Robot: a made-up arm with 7 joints. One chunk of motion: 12 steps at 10 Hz.
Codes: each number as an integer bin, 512 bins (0 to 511) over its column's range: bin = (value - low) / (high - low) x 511, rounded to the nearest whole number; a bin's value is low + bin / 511 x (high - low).
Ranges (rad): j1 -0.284..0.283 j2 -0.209..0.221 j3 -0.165..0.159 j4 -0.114..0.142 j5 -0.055..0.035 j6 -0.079..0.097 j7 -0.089..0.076
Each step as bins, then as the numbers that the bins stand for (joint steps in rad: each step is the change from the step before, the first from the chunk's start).
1 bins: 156 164 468 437 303 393 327
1 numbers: -0.11090 -0.07100 0.13174 0.10493 -0.00163 0.05636 0.01659
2 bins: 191 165 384 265 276 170 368
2 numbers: -0.07207 -0.07015 0.07848 0.01876 -0.00639 -0.02045 0.02983
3 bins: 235 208 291 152 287 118 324
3 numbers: -0.02325 -0.03397 0.01951 -0.03785 -0.00445 -0.03836 0.01562
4 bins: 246 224 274 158 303 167 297
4 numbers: -0.01104 -0.02051 0.00873 -0.03485 -0.00163 -0.02148 0.00690
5 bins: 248 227 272 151 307 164 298
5 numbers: -0.00882 -0.01798 0.00746 -0.03835 -0.00093 -0.02251 0.00722
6 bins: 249 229 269 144 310 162 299
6 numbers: -0.00771 -0.01630 0.00556 -0.04186 -0.00040 -0.02320 0.00755
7 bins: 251 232 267 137 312 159 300
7 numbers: -0.00549 -0.01377 0.00429 -0.04537 -0.00005 -0.02424 0.00787
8 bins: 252 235 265 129 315 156 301
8 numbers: -0.00438 -0.01125 0.00302 -0.04937 0.00048 -0.02527 0.00819
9 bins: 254 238 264 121 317 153 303
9 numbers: -0.00216 -0.00873 0.00239 -0.05338 0.00083 -0.02630 0.00884
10 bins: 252 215 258 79 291 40 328
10 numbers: -0.00438 -0.02808 -0.00141 -0.07442 -0.00375 -0.06522 0.01691
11 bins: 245 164 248 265 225 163 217
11 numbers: -0.01215 -0.07100 -0.00776 0.01876 -0.01537 -0.02286 -0.01893
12 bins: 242 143 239 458 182 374 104
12 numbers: -0.01548 -0.08867 -0.01346 0.11545 -0.02295 0.04981 -0.05542
